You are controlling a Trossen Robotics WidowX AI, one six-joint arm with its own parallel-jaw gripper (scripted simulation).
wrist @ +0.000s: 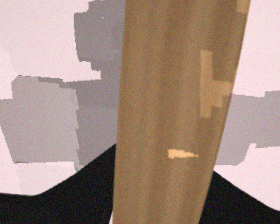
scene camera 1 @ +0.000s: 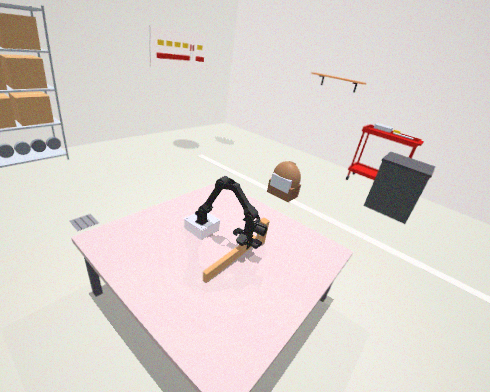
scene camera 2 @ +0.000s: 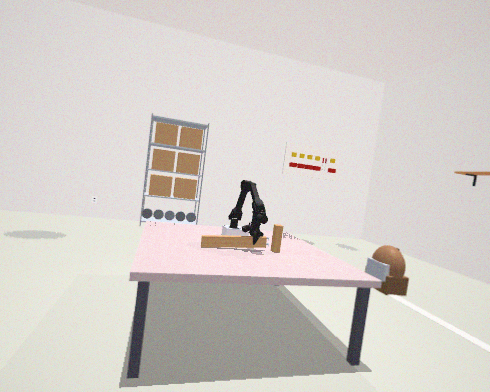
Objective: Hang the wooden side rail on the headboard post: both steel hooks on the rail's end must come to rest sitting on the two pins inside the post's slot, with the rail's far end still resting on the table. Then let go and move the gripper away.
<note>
In view: the gripper (wrist: 148, 152) and a wooden side rail (scene camera 2: 220, 241).
The wooden side rail shows as well in the wrist view (wrist: 178, 72).
</note>
